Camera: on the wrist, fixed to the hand. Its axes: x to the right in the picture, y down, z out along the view.
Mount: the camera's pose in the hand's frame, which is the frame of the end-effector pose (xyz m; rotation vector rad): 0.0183 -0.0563 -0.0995 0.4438 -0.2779 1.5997
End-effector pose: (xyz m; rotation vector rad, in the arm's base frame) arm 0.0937 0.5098 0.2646 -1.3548 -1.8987 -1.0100
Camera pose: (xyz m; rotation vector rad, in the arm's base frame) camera 0.0380 0.4243 0.3193 -2.0357 -0.5509 0.3894
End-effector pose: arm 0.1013 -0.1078 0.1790 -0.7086 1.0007 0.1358
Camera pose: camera 0.0628 -0.2149 0.1577 0.6421 1.0575 1.3080
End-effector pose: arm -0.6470 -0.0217 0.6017 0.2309 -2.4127 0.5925
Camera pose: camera -0.5902 -0.0251 0.7025 1.5007 2.0000 -1.6308
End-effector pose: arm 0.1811 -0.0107 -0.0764 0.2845 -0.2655 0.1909
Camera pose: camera 0.2339 -0.0311 -0.1774 0.4859 -0.6881 1.8158
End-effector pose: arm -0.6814 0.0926 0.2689 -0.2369 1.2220 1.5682
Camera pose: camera -0.6850 0.0194 0.1793 -1.5001 -1.4728 -2.2663
